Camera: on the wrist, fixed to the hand. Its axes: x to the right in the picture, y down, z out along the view.
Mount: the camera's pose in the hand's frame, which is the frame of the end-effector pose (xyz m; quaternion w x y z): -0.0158 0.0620 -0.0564 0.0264 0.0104 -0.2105 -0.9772
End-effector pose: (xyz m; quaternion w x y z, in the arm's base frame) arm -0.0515 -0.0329 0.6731 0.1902 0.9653 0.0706 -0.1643
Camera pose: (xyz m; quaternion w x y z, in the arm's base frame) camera -0.0376 -0.0689 0.7491 0.1507 0.0761 -0.9034 0.3941
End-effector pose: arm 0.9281 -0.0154 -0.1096 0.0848 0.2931 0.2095 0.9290
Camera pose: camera 0.9061 -0.0946 -0.1322 0.9511 -0.0005 0.2838 -0.1222
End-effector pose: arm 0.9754 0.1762 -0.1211 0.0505 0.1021 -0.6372 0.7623
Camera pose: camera 0.9728 0.2211 -0.1936 0.6110 0.7863 0.0802 -0.0441
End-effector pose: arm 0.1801 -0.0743 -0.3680 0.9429 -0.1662 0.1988 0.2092
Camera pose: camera 0.1212 -0.0487 -0.4241 0.2729 -0.1448 -0.3535 -0.8830
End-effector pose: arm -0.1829 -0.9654 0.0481 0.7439 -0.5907 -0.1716 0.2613
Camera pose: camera -0.1753 -1.0090 -0.0248 0.2450 0.2148 -0.7356 -0.5939
